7 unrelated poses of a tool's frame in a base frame.
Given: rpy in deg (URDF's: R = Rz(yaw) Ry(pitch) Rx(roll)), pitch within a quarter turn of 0, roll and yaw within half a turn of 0; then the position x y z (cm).
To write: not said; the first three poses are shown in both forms.
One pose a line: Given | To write
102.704 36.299 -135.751 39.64 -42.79 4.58 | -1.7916 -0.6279 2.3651 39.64 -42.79 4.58
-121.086 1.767 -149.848 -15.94 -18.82 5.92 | 2.1846 0.4600 2.8745 -15.94 -18.82 5.92
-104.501 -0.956 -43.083 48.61 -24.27 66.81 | -1.9124 0.7266 0.2147 48.61 -24.27 66.81
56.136 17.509 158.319 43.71 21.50 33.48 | -1.0032 0.1516 2.6826 43.71 21.50 33.48
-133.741 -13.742 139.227 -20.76 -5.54 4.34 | 2.5617 -0.6388 -2.7295 -20.76 -5.54 4.34
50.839 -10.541 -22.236 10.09 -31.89 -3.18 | 0.8264 -0.4119 -0.1178 10.09 -31.89 -3.18
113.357 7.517 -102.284 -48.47 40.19 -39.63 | -2.5824 -1.0886 2.0431 -48.47 40.19 -39.63
